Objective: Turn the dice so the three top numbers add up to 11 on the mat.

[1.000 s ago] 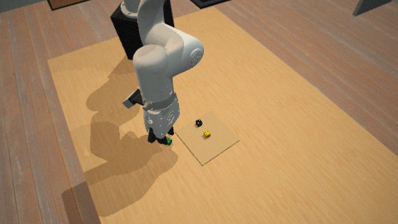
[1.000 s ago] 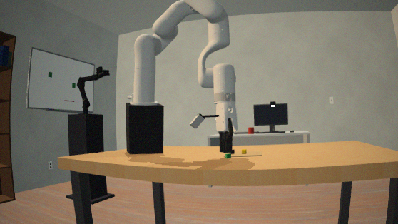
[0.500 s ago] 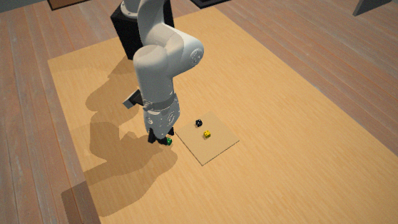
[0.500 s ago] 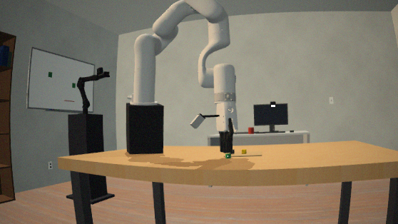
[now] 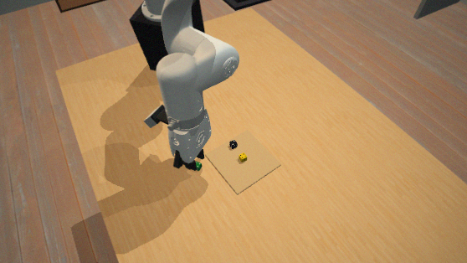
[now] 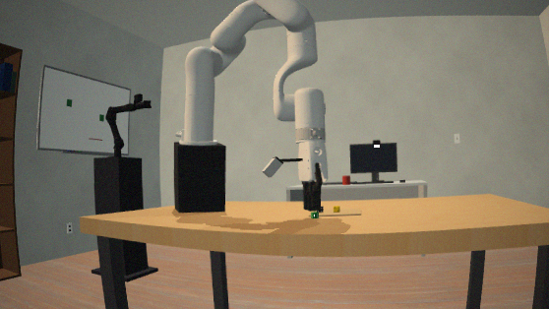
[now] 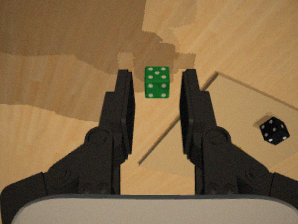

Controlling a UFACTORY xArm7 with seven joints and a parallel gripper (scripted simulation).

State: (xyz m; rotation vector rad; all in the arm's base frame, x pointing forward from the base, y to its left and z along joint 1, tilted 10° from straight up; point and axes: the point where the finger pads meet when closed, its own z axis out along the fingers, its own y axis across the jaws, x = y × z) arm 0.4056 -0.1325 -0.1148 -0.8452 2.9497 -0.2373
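The green die is 3 cm below my hand and 1 cm ahead of it. From my hand the other things lie so: black die: 11 cm to the left, 3 cm below; yellow die: 11 cm to the left, 4 cm ahead, 3 cm below; tan mat: 11 cm to the left, 5 cm ahead, 4 cm below.
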